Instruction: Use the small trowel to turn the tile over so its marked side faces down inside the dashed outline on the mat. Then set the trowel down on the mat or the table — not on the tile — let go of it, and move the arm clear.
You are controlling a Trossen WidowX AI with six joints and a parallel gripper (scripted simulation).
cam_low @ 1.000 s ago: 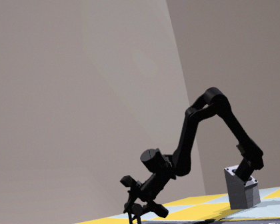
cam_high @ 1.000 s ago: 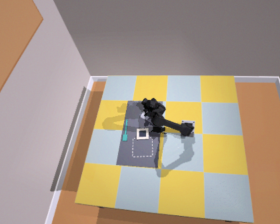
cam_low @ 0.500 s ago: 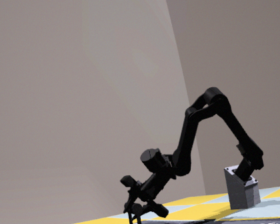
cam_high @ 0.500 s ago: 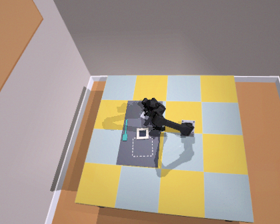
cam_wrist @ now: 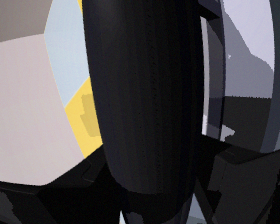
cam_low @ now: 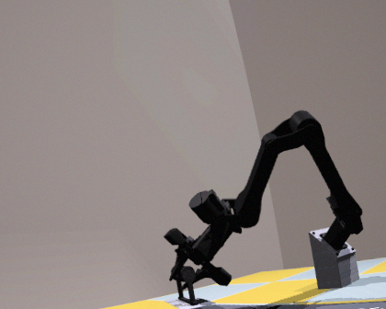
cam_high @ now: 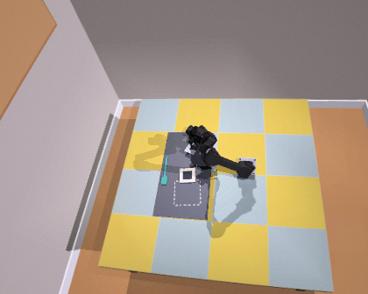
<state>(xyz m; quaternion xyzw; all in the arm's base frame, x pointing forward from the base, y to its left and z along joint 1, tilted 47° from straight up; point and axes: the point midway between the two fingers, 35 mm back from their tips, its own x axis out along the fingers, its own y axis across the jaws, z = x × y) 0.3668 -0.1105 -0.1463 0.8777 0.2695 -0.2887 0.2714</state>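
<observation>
The tile is 10 mm behind my gripper tip, 240 mm to the left of it and 80 mm below it. Round my gripper tip: teal trowel 150 mm ahead, 240 mm to the left, 80 mm below.
</observation>
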